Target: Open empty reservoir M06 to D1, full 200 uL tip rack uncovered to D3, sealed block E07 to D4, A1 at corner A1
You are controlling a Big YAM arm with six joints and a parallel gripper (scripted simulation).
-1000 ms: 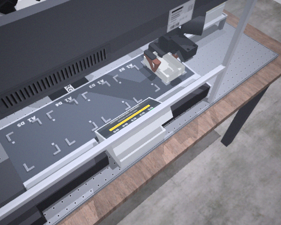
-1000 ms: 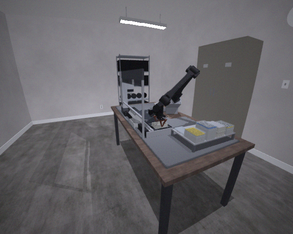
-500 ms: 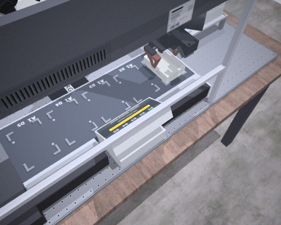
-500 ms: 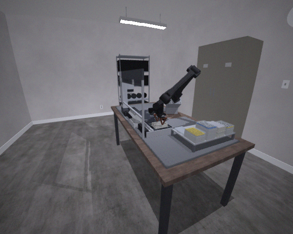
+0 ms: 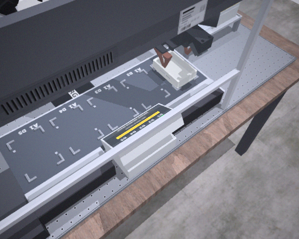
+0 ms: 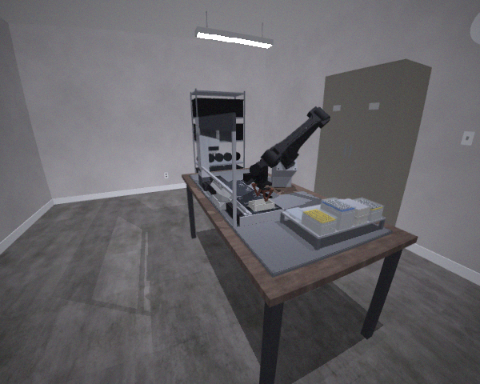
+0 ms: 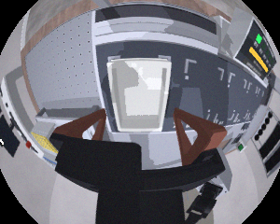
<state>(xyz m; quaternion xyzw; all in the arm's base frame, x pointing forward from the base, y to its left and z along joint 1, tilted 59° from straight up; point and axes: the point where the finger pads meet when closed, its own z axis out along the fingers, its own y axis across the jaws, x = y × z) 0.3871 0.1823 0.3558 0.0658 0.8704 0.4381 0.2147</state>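
The white one-well reservoir lies 50 mm below my hand. Also, from my hand: clear flat plate: 130 mm behind, 180 mm to the left, 40 mm below; upright post: 180 mm ahead, 80 mm to the left, 120 mm above; shelf: 300 mm behind, 230 mm to the left, 60 mm below.
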